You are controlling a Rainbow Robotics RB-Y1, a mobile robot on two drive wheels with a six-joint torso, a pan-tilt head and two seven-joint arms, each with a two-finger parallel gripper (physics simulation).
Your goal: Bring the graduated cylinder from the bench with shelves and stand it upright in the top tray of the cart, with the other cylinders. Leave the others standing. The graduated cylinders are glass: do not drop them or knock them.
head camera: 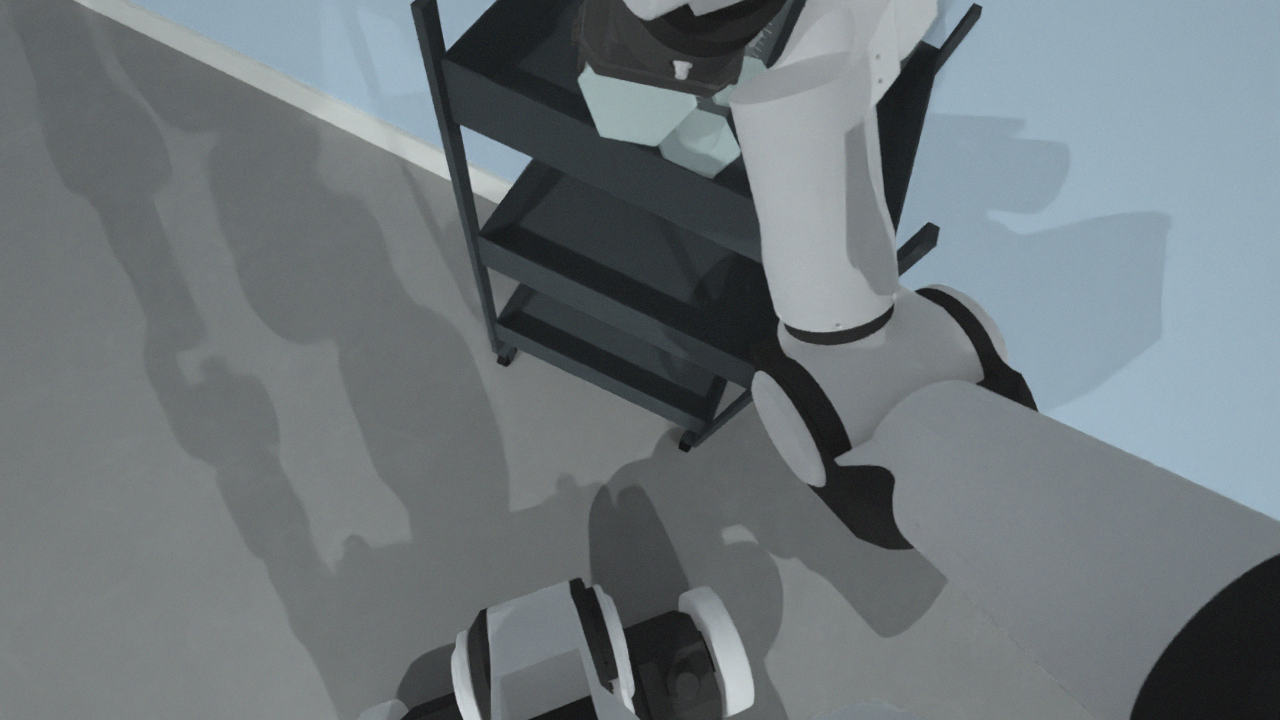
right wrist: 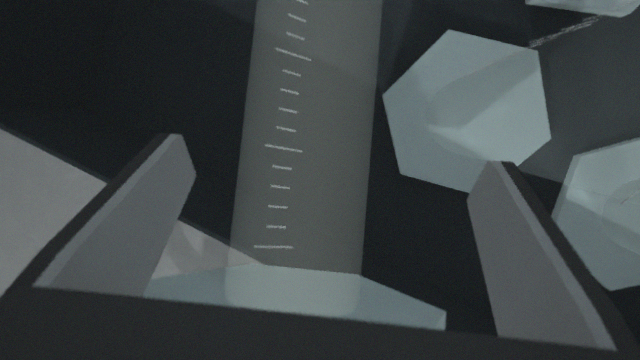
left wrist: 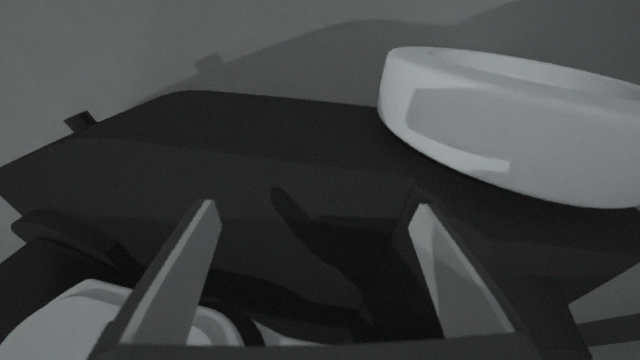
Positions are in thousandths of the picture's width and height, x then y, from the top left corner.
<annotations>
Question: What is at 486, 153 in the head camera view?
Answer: A graduated cylinder.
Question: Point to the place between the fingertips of my right gripper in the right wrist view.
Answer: At 516, 465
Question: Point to a graduated cylinder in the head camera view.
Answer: At 550, 198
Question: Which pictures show my left gripper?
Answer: The left wrist view only.
</annotations>
